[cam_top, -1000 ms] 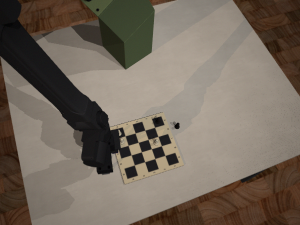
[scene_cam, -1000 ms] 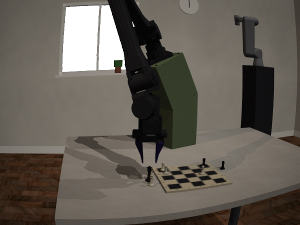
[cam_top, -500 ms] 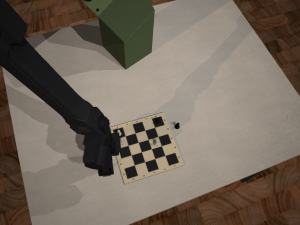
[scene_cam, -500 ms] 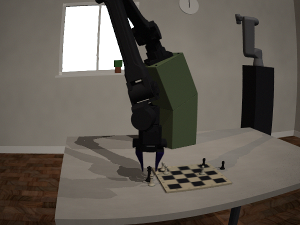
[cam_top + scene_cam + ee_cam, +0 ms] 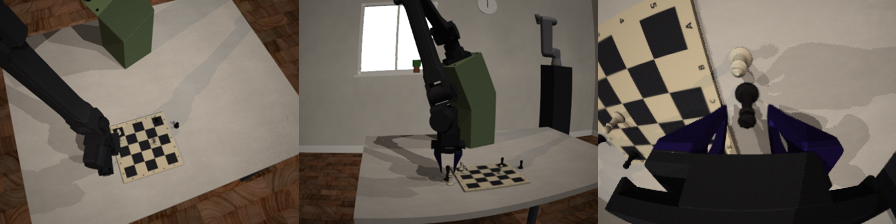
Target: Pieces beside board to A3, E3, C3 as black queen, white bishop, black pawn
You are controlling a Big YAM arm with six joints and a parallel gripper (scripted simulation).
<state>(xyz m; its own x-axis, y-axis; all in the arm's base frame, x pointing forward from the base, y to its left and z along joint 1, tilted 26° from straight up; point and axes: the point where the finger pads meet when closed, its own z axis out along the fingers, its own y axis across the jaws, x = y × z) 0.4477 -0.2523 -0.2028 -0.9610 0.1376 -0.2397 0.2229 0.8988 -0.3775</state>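
Right now the black queen is 1 cm below my hand. The rest, counted from my hand: chessboard: 1 cm ahead, 14 cm to the left, 3 cm below; then white bishop: 4 cm ahead, 1 cm below.
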